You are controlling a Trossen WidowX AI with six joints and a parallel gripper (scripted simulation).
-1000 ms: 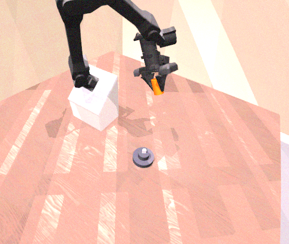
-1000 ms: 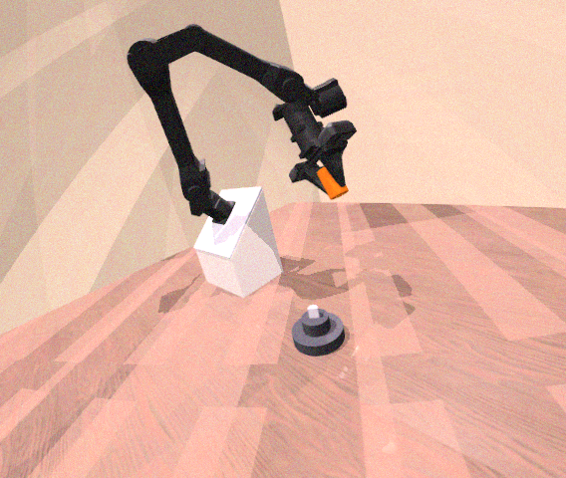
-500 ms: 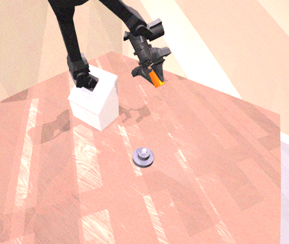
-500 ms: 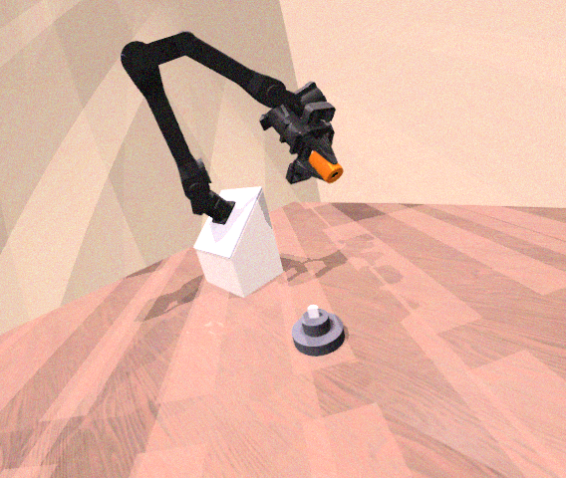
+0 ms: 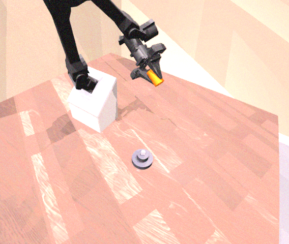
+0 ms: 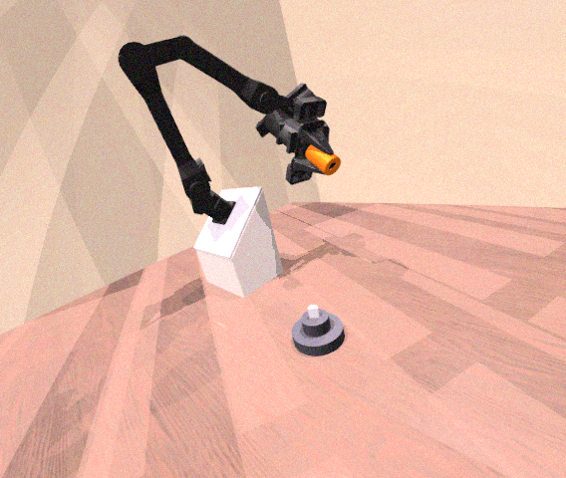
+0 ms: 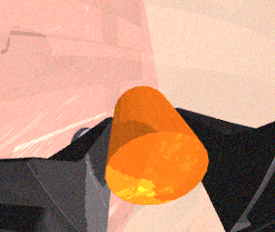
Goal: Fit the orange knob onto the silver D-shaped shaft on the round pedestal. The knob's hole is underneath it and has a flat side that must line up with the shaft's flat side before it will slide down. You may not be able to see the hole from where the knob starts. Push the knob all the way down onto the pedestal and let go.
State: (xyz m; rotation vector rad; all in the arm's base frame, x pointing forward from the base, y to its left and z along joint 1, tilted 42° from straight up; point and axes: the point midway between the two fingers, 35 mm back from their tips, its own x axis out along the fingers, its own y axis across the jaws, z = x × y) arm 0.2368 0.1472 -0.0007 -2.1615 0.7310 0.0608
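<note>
Now: the orange knob 30 mm behind my gripper tip, 20 mm above it and 10 mm to the left of it. From my gripper tip the other things lie so: round pedestal: 220 mm below, 180 mm to the right, 70 mm ahead.
</note>
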